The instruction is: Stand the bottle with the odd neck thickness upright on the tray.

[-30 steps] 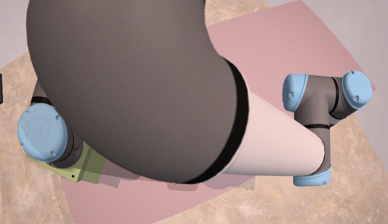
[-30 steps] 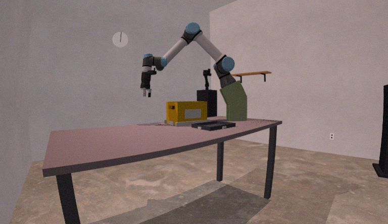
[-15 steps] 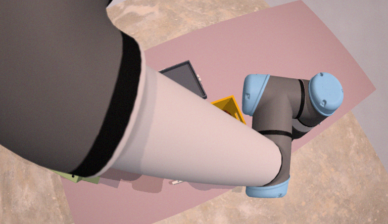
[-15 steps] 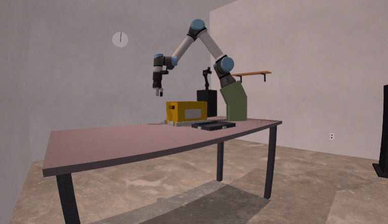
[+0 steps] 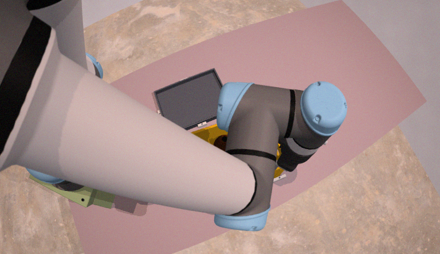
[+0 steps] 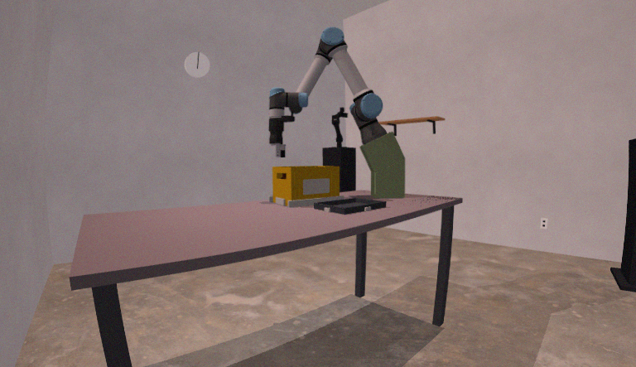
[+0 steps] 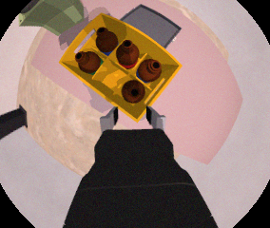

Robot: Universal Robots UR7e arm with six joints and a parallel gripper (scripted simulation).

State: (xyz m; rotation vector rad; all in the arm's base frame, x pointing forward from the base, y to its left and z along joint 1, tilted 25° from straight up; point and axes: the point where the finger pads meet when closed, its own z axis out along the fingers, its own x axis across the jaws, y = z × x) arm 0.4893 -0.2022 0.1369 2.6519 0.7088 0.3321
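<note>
My gripper is now 16 cm above the crate, 9 cm to the right of it and 8 cm past it. From my hand the other things lie so: glass bottle 15 cm below, 3 cm to the left, 1 cm behind; then dark tray 37 cm to the left, 23 cm below, 8 cm behind.
</note>
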